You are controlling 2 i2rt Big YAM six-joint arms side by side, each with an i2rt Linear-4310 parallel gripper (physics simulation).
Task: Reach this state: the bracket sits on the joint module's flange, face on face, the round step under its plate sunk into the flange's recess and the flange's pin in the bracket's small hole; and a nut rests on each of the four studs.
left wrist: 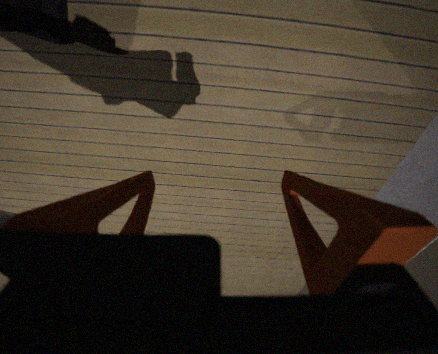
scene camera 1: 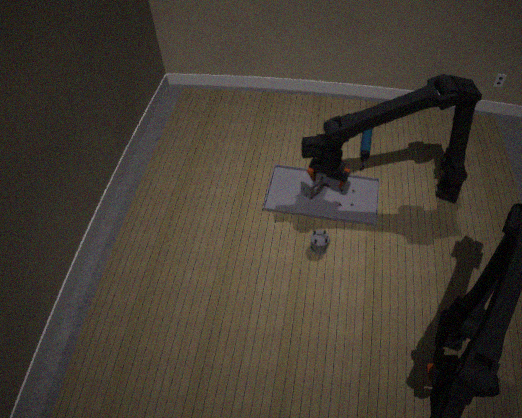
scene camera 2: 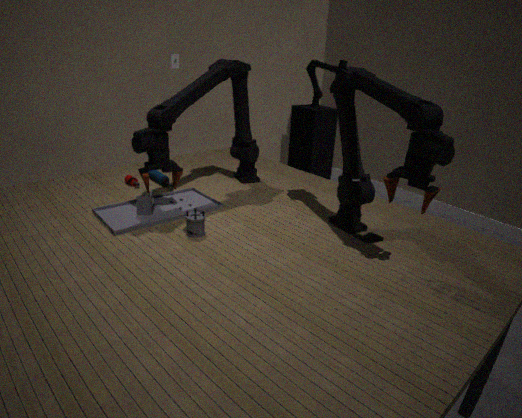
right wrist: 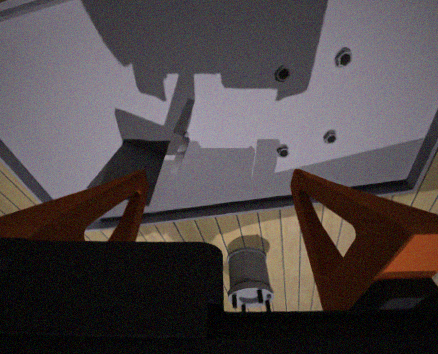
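Where they show: left gripper, fingertip midpoint: [left wrist: 218,177] [scene camera 1: 433,397] [scene camera 2: 406,208]; right gripper, fingertip midpoint: [scene camera 1: 327,184] [scene camera 2: 161,190] [right wrist: 219,177]; left arm's base at its link origin: [scene camera 1: 450,330] [scene camera 2: 347,225]; right arm's base at its link origin: [scene camera 1: 448,189] [scene camera 2: 246,178].
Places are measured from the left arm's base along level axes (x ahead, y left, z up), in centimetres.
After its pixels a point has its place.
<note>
The grey angled bracket [scene camera 1: 307,190] {x 61.6, y -32.6, z 4.7 cm} [scene camera 2: 145,205] {x 62.0, y -32.7, z 4.1 cm} [right wrist: 134,162] {x 62.8, y -33.8, z 3.0 cm} lies in the tray, off the joint module. The joint module [scene camera 1: 320,241] {x 49.9, y -13.1, z 5.3 cm} [scene camera 2: 195,226] {x 51.3, y -11.4, z 3.6 cm} [right wrist: 248,272] {x 50.8, y -16.9, z 3.8 cm} stands upright on the table beside the tray, its studs pointing up with no nuts on them. Four nuts, among them one nut [right wrist: 343,57] {x 46.3, y -42.2, z 0.9 cm}, another nut [right wrist: 330,136] {x 45.0, y -35.8, z 0.9 cm} and a third nut [right wrist: 283,150] {x 49.1, y -34.2, z 0.9 cm}, lie loose in the tray. My right gripper [scene camera 1: 327,181] {x 55.3, y -35.8, z 7.6 cm} [scene camera 2: 161,190] {x 55.3, y -35.8, z 7.6 cm} [right wrist: 219,177] {x 55.3, y -35.8, z 7.6 cm} is open and low over the tray; the bracket is by its left-hand fingertip in the right wrist view. My left gripper [scene camera 2: 407,207] {x 5.5, y 28.3, z 18.3 cm} [left wrist: 218,177] {x 5.5, y 28.3, z 18.3 cm} is open and empty, high above the table.
The shallow tray [scene camera 1: 369,200] {x 39.2, y -40.3, z 0.4 cm} [scene camera 2: 114,220] {x 73.0, y -32.3, z 0.4 cm} [right wrist: 410,110] {x 38.3, y -38.4, z 0.4 cm} has a low raised rim. A blue-handled tool [scene camera 1: 366,142] {x 47.7, y -66.4, z 4.1 cm} [scene camera 2: 159,178] {x 49.0, y -63.0, z 3.0 cm} lies behind it. A red object [scene camera 2: 131,180] {x 60.4, y -65.5, z 2.7 cm} lies behind the tray in scene camera 2. A dark box-shaped cabinet [scene camera 2: 312,140] stands at the back.
</note>
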